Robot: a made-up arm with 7 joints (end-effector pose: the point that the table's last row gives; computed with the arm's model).
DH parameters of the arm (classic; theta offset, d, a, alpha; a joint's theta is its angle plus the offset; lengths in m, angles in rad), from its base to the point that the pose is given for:
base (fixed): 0 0 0 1.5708
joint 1: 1.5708 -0.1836 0 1.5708
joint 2: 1.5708 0 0 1.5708
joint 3: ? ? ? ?
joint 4: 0 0 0 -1.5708
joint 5: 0 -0.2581 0 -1.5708
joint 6: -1.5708 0 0 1.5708
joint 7: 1.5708 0 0 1.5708
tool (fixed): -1.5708 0 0 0
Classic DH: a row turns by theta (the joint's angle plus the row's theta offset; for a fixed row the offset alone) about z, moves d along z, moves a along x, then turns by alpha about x.
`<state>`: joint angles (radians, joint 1 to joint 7).
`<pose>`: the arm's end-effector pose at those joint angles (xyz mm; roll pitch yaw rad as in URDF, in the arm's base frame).
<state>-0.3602 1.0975 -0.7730 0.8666 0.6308 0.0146 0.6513</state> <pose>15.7 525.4 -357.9 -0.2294 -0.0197 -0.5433</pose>
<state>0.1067 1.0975 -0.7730 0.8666 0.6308 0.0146 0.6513</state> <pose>175.1 525.4 -312.5 0.0277 -0.4146 -0.6001</pose>
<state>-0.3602 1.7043 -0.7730 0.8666 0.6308 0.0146 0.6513</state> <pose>105.1 652.2 -120.4 0.2356 0.3148 -0.6925</pose>
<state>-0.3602 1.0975 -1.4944 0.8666 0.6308 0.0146 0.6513</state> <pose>-120.5 498.6 -362.5 -0.7556 0.3780 -0.9602</pose>
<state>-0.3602 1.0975 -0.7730 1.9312 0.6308 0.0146 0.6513</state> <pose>77.3 281.4 -285.1 -0.8456 -0.8588 -0.6558</pose>
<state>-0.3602 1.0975 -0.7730 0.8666 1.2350 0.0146 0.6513</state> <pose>15.7 525.4 -357.9 -0.3168 -0.2490 0.0222</pose>
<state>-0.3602 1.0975 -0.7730 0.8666 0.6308 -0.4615 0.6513</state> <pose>15.7 525.4 -357.9 -0.1791 -0.4507 -0.7533</pose>
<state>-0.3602 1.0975 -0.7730 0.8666 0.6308 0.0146 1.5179</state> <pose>15.7 525.4 -357.9 -1.0960 -0.0197 -0.5433</pose>
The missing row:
joint 3: 1.5708 -0.2873 0 1.5708
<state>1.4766 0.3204 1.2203 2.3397 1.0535 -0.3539 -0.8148</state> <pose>53.3 382.9 58.9 -0.7415 1.2768 -1.9130</pose>
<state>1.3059 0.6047 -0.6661 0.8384 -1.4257 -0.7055 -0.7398</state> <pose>469.7 347.5 28.9 2.1235 0.7737 -2.2135</pose>
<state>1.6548 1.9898 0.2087 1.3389 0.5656 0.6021 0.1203</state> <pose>-208.5 479.1 229.1 -2.7872 -0.6142 -2.0220</pose>
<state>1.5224 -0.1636 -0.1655 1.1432 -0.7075 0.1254 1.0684</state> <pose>393.5 81.2 212.9 1.6163 -0.3575 -2.4554</pose>
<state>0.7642 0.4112 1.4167 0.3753 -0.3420 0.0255 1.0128</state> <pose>319.2 480.1 -312.0 -1.6941 -0.8847 1.7204</pose>
